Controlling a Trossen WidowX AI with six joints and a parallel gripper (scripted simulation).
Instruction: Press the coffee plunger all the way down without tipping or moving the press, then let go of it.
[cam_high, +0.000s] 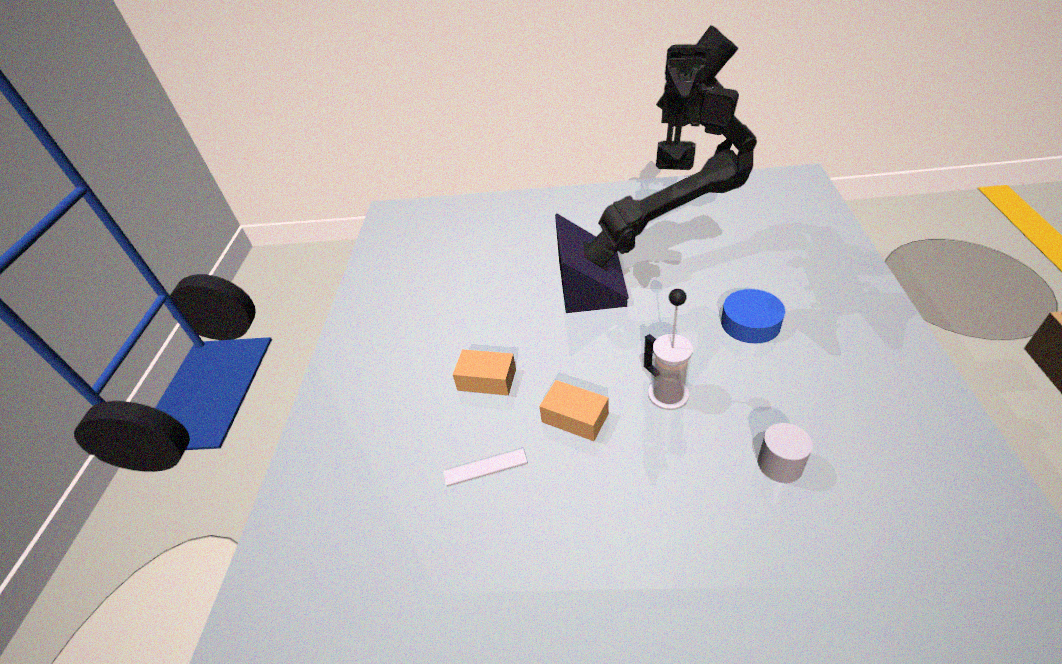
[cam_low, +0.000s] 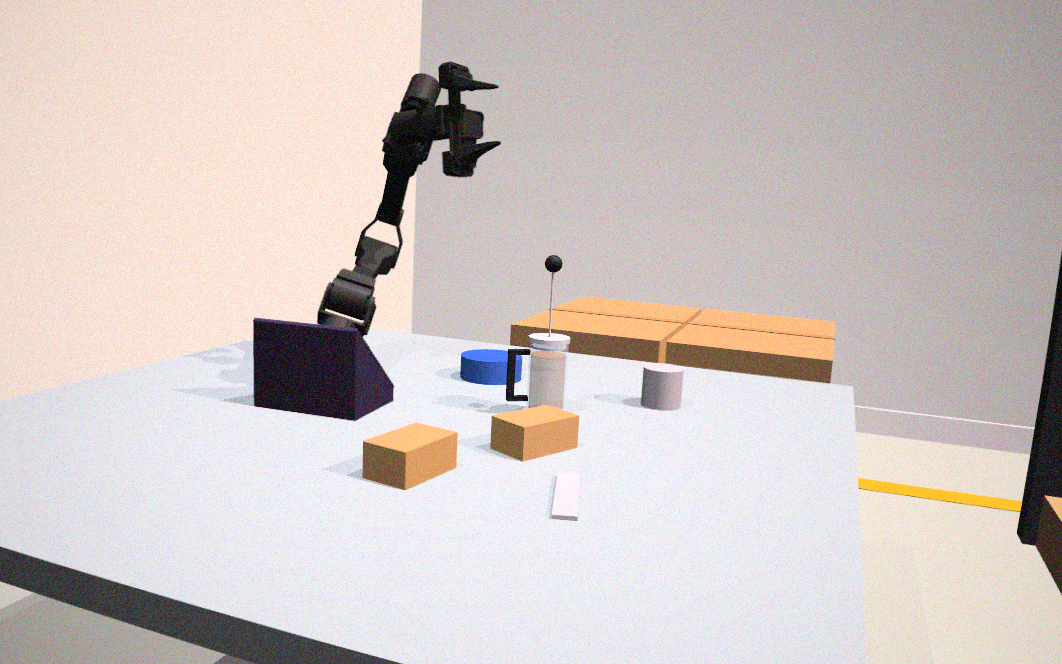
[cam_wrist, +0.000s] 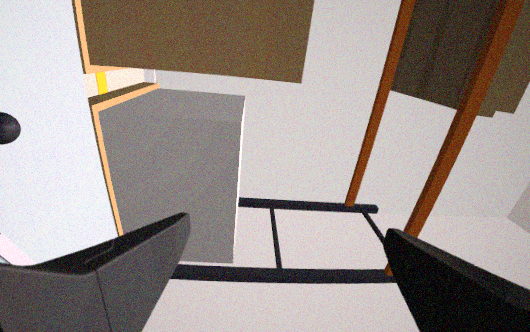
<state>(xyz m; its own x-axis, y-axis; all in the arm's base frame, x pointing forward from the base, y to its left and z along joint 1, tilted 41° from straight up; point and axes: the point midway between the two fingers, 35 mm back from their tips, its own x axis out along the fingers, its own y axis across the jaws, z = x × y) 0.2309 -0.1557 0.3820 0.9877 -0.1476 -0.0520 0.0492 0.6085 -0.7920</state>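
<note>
My gripper tip is 370 mm above the coffee press, 100 mm short of it and 10 mm to the left of it. The rest, counted from my gripper tip: blue disc 470 mm below, 190 mm to the left, 80 mm behind.
</note>
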